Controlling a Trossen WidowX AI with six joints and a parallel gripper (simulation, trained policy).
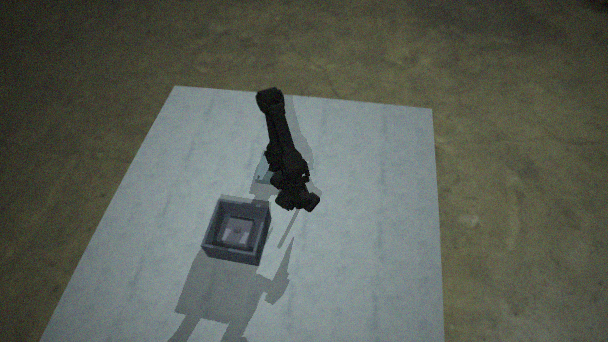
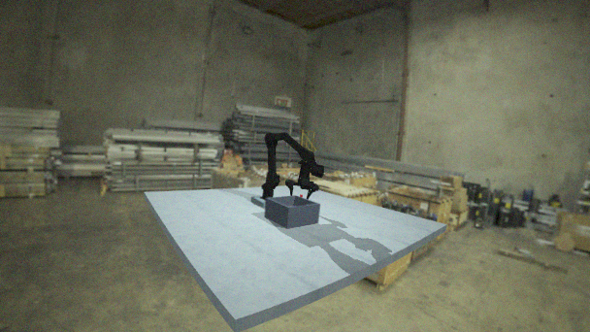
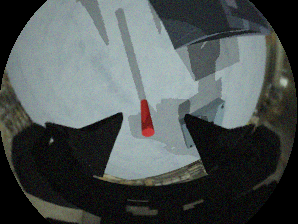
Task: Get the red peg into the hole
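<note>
Right now my gripper tip is 1 cm to the right of the red peg and 1 cm above it. The rest, counted from my gripper tip: grey box: 15 cm ahead, 19 cm to the right, 3 cm below; then light grey plate: 15 cm ahead, 19 cm to the right, 1 cm below.
</note>
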